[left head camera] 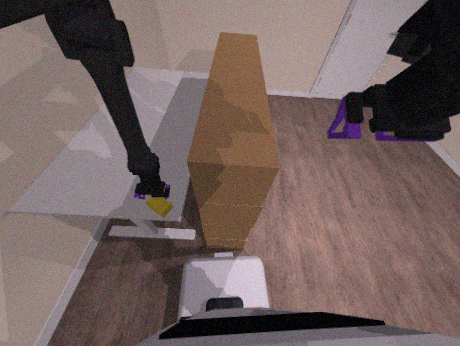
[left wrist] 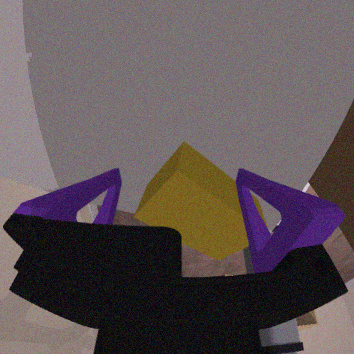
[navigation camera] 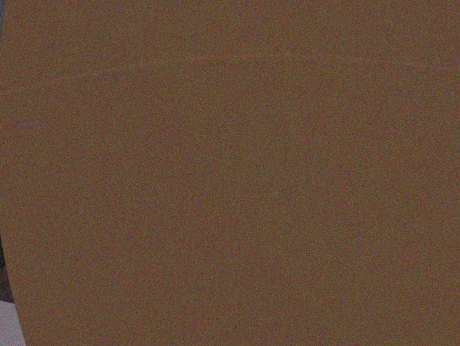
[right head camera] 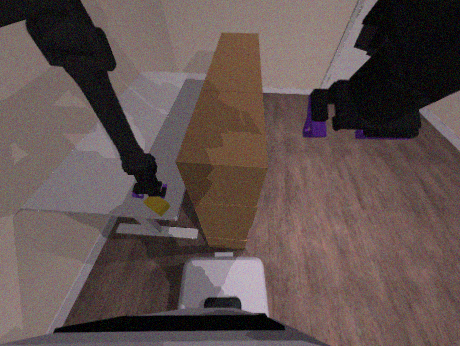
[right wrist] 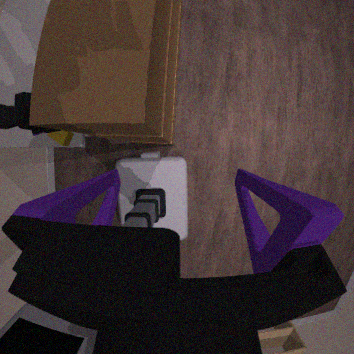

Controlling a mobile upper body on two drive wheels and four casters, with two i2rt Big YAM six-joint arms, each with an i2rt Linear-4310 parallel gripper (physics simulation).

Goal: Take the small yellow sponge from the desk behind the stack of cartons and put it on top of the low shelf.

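Places are measured from the left arm's base along level axes (x ahead, y left, z up), in centimetres.
Where they show: left gripper, fingertip midpoint: (left head camera: 155, 198) (left wrist: 178, 174) (right head camera: 153, 197); right gripper, fingertip midpoint: (left head camera: 352, 136) (right head camera: 329, 134) (right wrist: 177, 175).
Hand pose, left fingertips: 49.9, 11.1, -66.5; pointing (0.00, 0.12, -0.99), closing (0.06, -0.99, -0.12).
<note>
After its pixels a point has its place, as x, y, z.
The small yellow sponge (left head camera: 160, 206) {44.6, 7.2, -64.5} (right head camera: 157, 205) {44.7, 7.2, -64.5} (left wrist: 200, 215) {47.8, 9.0, -64.5} (right wrist: 62, 137) {44.4, 5.5, -64.5} lies near the front corner of the grey desk (left head camera: 75, 195) {53.3, 50.1, -69.0} (right head camera: 75, 192) {54.3, 53.3, -69.0} (left wrist: 150, 75) {56.8, 13.9, -69.0}, left of the carton stack (left head camera: 235, 140) {54.2, -24.9, -33.0} (right head camera: 225, 135) {56.8, -24.8, -33.0} (right wrist: 100, 85) {50.6, -29.0, -33.0} (navigation camera: 230, 175) {42.7, -23.0, -118.8}. My left gripper (left head camera: 153, 194) {49.9, 11.1, -66.6} (right head camera: 150, 192) {49.9, 11.1, -66.6} (left wrist: 178, 174) {49.9, 11.1, -66.6} is open at the sponge's far side; in the left wrist view the sponge shows between and beyond its purple fingers, not gripped. My right gripper (left head camera: 368, 134) (right head camera: 341, 134) {34.6, -44.8, -13.6} (right wrist: 177, 175) {34.6, -44.8, -13.6} is open and empty, high over the floor to the right. The low shelf cannot be made out for certain.
The tall cartons stand close to the desk's right edge and fill most of the navigation view. My white base (left head camera: 225, 282) {17.8, -23.2, -115.0} (right head camera: 225, 280) {18.7, -23.9, -115.0} (right wrist: 172, 200) {1.2, -38.4, -115.0} is close in front of them. A pale wooden compartment (right wrist: 280, 337) {-168.6, -155.5, -106.6} shows partly at the right wrist view's bottom. A white door (left head camera: 360, 45) {281.5, -214.0, -63.9} stands beyond.
</note>
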